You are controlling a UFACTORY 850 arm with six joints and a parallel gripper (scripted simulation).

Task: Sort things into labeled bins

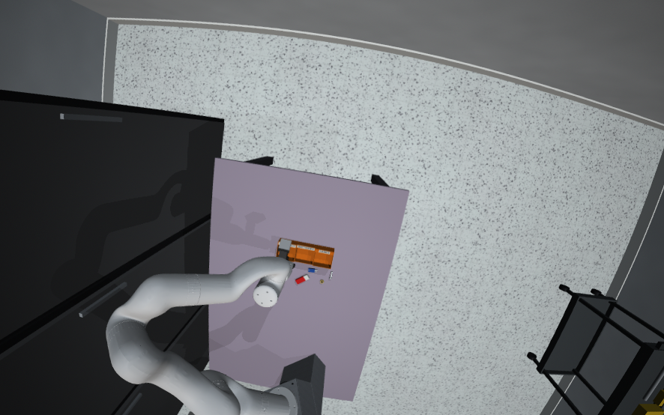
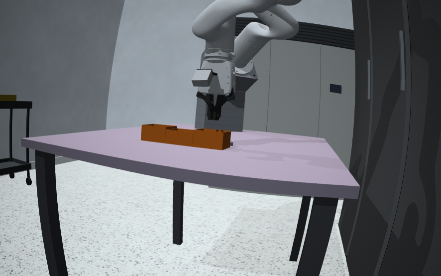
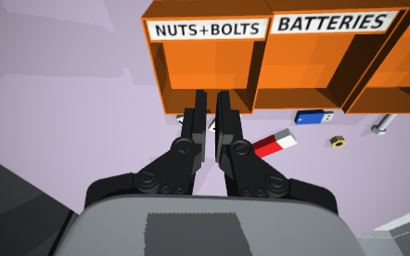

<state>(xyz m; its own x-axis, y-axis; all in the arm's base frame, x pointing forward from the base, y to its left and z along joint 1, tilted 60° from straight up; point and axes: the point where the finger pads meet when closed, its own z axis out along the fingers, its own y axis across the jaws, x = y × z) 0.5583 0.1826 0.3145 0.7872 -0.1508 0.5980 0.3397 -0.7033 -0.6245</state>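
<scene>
The white domino lies 9 cm below my hand, 7 cm behind it and 5 cm to the right of it. The rest, counted from my hand: grey ridged part (9 cm below, 9 cm behind, 1 cm to the right); orange bins (7 cm to the right, 7 cm below, 4 cm ahead); blue USB stick (15 cm to the right, 9 cm below, 1 cm behind).
</scene>
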